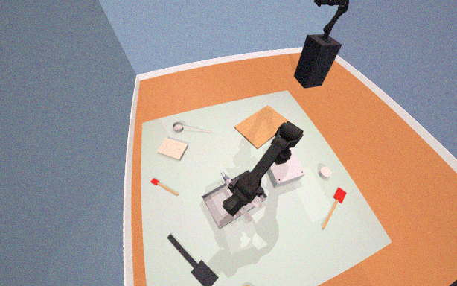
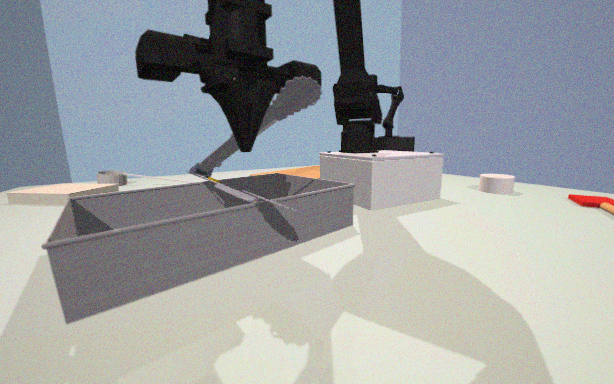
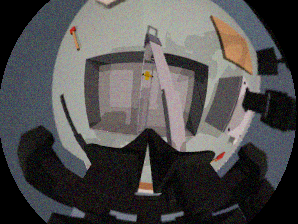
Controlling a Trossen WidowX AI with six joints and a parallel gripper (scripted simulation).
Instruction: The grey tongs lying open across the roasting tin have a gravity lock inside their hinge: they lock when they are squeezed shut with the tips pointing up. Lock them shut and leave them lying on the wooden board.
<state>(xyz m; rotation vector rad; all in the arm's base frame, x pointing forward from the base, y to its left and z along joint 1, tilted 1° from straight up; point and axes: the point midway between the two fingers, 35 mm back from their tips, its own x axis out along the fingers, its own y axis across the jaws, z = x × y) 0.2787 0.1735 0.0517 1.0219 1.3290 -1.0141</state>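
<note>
Right now the grey roasting tin is 8 cm below my gripper tip, 4 cm to the right of it and 3 cm ahead of it. The rest, counted from my gripper tip: white puck (56 cm behind, 9 cm below, 3 cm to the right); then black spatula (31 cm ahead, 21 cm to the left, 10 cm below); then pale board (47 cm to the right, 35 cm ahead, 9 cm below).
</note>
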